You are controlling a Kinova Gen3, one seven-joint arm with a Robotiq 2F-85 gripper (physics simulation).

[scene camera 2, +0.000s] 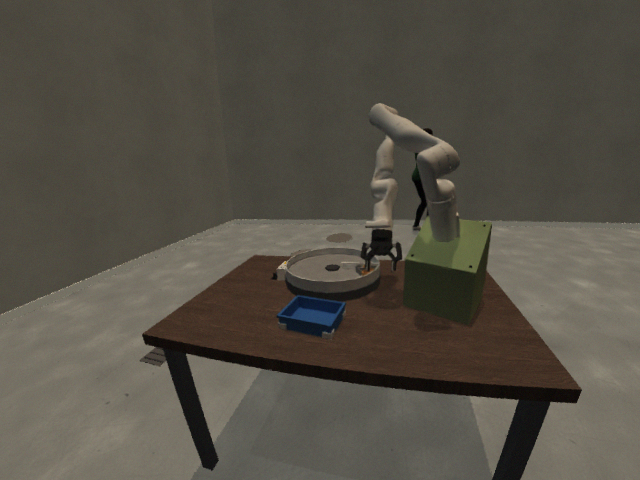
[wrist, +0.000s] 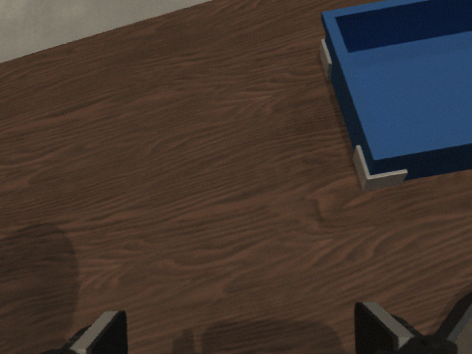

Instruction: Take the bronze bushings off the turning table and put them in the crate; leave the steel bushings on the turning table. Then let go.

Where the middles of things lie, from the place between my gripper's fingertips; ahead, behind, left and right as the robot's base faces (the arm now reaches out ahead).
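What I can see is the blue crate (scene camera 2: 319, 317), and it's 110 mm below my hand, 170 mm to the left of it and 200 mm ahead of it.
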